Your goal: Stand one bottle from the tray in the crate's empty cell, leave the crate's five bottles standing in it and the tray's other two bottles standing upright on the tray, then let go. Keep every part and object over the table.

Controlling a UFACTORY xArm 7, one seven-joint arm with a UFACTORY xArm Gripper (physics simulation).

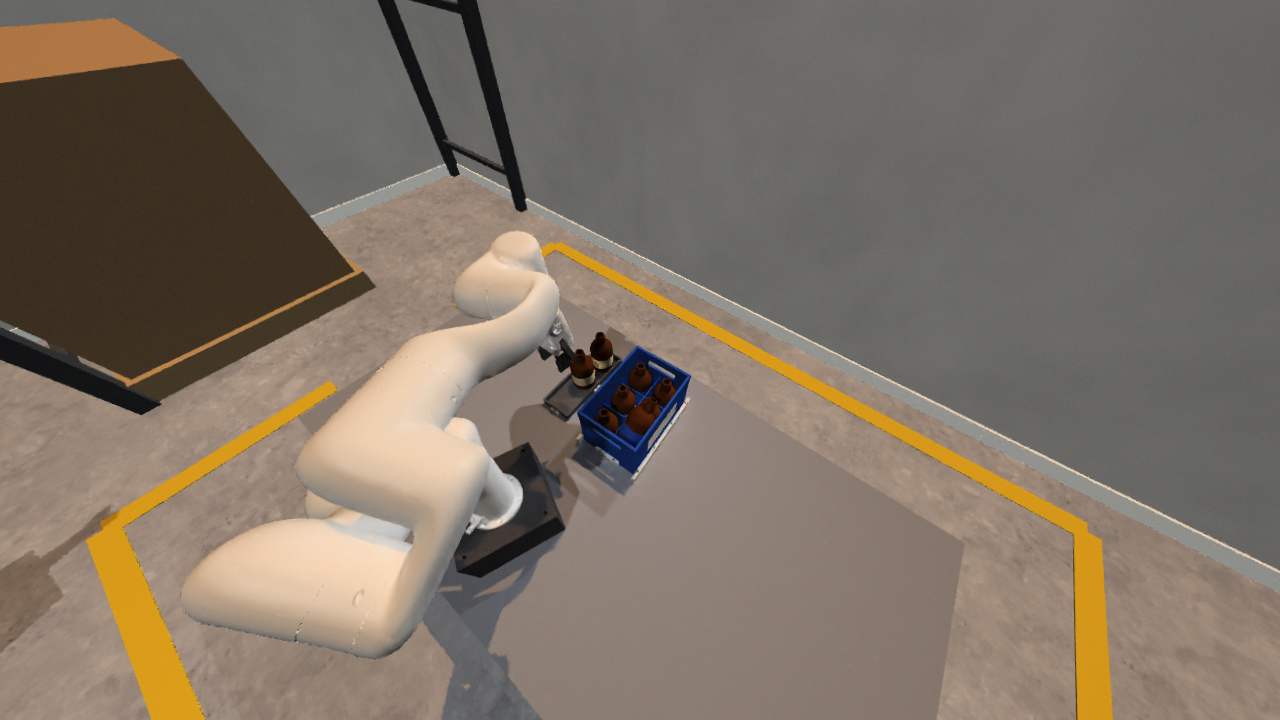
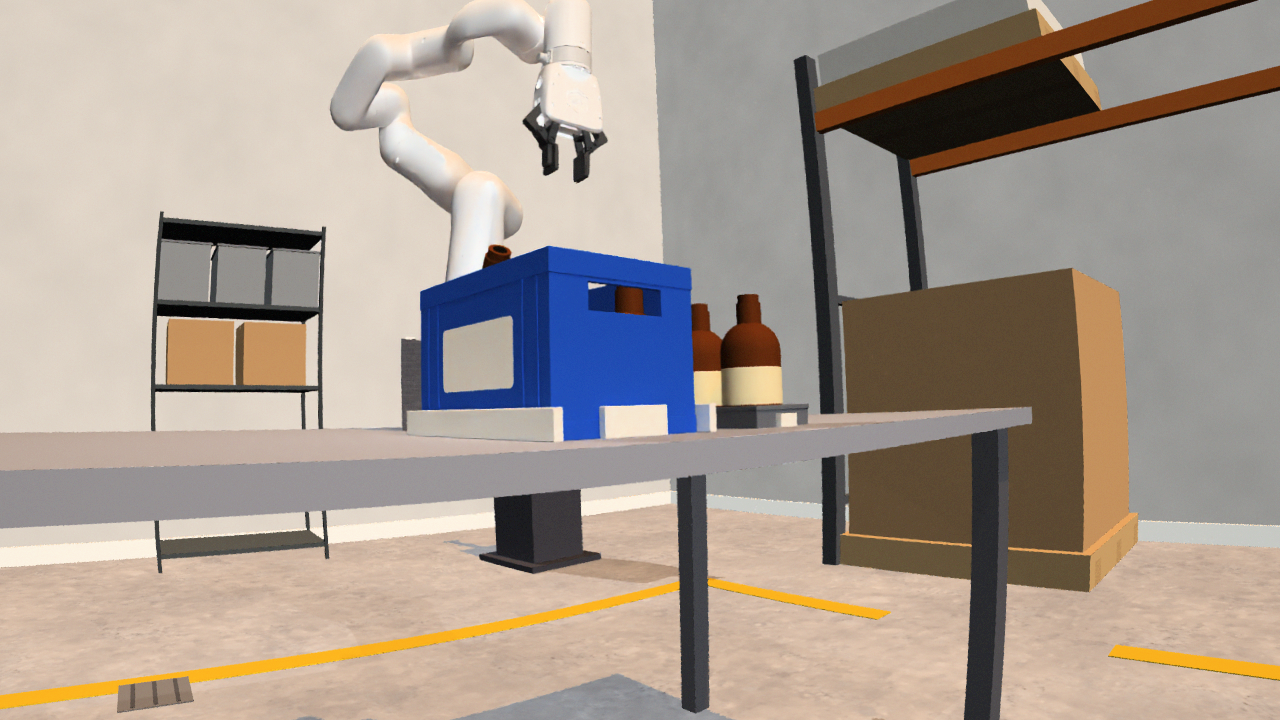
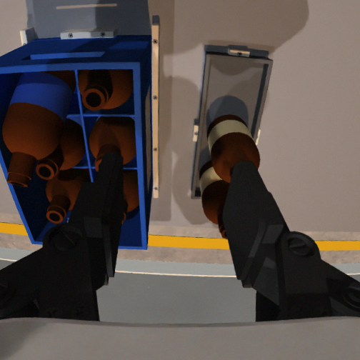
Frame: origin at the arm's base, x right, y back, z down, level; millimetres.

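Seen in the pictures: gripper, fingertip midpoint: (image 1: 556, 361) (image 2: 566, 176); arm's base, link origin: (image 1: 495, 501).
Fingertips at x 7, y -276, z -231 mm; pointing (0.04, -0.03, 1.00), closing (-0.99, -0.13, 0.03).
Note:
Offsets run from my fingertips to a thing's top centre. "spot": to the spot under its first point.
The blue crate @[dz +185, dx +137, dy -121 mm] (image 1: 634, 459) (image 2: 617, 358) (image 3: 143, 150) stands on the table and holds several brown bottles. One bottle with a blue band (image 1: 641, 418) (image 3: 34, 125) leans in an end cell, higher than its neighbours; its tilted neck @[spot: dz +166, dx +201, dy -115 mm] (image 2: 496, 256) shows above the rim. How deep its base sits is hidden. Other crate bottles, such as one in a corner cell (image 3: 112, 90), sit lower. Two cream-labelled bottles @[dz +200, dx -86, dy -161 mm] (image 1: 582, 368) @[dz +200, dx -73, dy -250 mm] (image 1: 601, 351) (image 2: 750, 358) (image 3: 232, 142) stand upright on the dark tray (image 1: 563, 401) (image 2: 751, 415) (image 3: 235, 75). My gripper (image 2: 565, 173) (image 3: 176, 185) is open and empty, high above crate and tray.
Pale strips @[spot: dz +344, dx +243, dy -149 mm] (image 2: 483, 422) (image 3: 155, 100) lie along the crate's base. The grey table (image 1: 760, 573) (image 2: 268, 479) carries crate and tray side by side. The arm's black base (image 1: 510, 528) stands near them. A tall rack (image 2: 810, 268) and a large carton (image 2: 966, 411) stand beyond the table.

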